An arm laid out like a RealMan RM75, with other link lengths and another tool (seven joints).
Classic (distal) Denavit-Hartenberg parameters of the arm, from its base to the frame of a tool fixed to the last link. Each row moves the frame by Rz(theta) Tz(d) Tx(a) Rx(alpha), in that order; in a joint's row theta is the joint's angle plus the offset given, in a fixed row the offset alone. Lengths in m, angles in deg.
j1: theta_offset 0  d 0.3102  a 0  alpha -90
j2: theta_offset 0  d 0  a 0  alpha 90
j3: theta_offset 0  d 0.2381  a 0  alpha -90
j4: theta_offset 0  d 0  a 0  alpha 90
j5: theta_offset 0  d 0.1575  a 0  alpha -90
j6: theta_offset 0  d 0  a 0  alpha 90
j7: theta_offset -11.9  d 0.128  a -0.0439  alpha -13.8
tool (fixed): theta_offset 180  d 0.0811  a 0  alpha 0
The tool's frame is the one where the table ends.
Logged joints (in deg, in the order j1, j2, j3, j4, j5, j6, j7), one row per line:
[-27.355 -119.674 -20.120 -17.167 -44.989 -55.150 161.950]
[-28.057 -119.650 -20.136 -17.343 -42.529 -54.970 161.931]
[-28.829 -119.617 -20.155 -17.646 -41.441 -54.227 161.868]
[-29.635 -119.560 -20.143 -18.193 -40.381 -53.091 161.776]
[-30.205 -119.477 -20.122 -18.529 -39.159 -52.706 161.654]
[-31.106 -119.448 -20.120 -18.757 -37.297 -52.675 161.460]
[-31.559 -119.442 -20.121 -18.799 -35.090 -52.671 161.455]
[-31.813 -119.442 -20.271 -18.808 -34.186 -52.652 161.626]
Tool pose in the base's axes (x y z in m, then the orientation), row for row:
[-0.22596 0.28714 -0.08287 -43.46 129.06 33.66]
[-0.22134 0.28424 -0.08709 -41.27 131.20 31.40]
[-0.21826 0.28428 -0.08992 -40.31 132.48 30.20]
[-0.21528 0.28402 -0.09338 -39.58 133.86 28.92]
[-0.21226 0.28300 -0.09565 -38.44 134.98 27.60]
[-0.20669 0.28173 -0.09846 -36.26 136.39 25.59]
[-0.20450 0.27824 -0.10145 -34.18 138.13 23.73]
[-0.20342 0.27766 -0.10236 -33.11 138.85 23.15]
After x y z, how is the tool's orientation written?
As a rotation vector, in degrees.
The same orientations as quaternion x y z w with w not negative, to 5 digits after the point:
[-0.29138 0.86530 0.22568 0.33973]
[-0.27582 0.87686 0.20986 0.33318]
[-0.26870 0.88308 0.20131 0.32778]
[-0.26296 0.88932 0.19214 0.32100]
[-0.25488 0.89501 0.18301 0.31702]
[-0.24004 0.90291 0.16941 0.31375]
[-0.22550 0.91131 0.15656 0.30685]
[-0.21813 0.91475 0.15251 0.30397]

